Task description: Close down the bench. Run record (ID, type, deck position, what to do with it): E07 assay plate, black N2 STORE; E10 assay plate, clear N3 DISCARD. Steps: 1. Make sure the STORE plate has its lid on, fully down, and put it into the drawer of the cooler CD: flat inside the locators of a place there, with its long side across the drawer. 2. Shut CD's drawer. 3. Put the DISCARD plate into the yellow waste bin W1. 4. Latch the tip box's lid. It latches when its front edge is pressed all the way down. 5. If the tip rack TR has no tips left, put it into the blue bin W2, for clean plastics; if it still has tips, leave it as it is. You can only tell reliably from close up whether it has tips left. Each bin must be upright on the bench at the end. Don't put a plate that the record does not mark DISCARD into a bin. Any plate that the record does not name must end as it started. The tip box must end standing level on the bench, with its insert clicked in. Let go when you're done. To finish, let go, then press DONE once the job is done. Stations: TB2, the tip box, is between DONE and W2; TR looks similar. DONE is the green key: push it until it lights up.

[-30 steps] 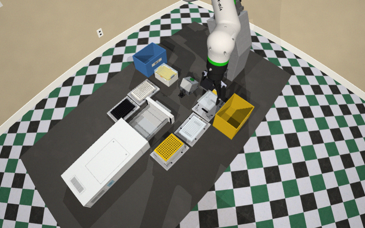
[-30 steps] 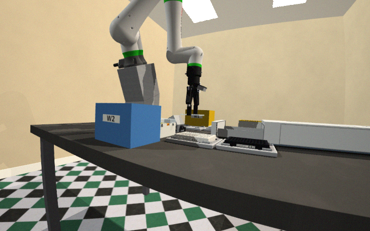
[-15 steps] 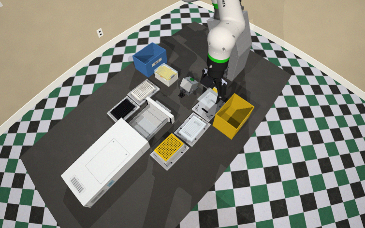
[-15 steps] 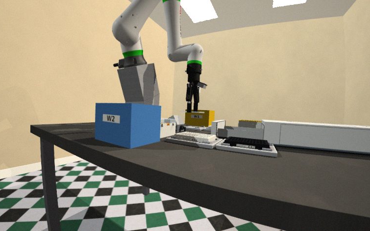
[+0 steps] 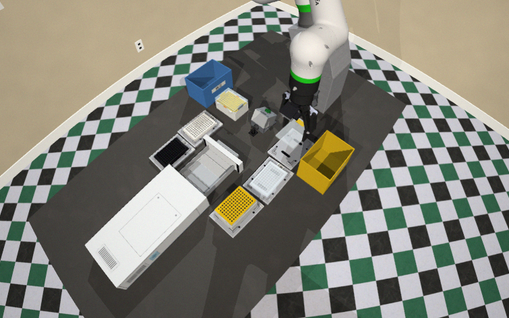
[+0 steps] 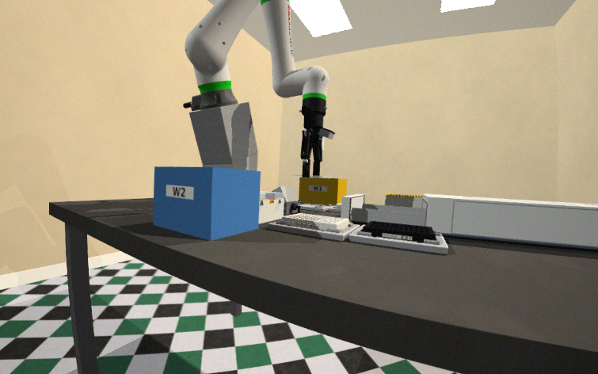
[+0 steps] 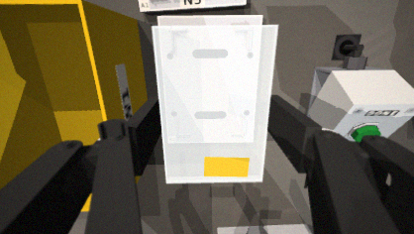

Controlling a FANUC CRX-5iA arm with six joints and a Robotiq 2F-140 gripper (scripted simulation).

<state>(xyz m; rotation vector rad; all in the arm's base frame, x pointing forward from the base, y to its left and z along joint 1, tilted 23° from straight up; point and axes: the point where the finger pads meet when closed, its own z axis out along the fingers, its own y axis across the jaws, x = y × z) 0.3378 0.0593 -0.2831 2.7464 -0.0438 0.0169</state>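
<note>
My gripper is now 34 cm short of the black assay plate, 36 cm to the left of it and 12 cm above it. From my hand the other things lie so: yellow bin W1: 15 cm to the left, 11 cm below; lid: 2 cm below; DONE key box: 3 cm behind, 17 cm to the right, 9 cm below.
</note>
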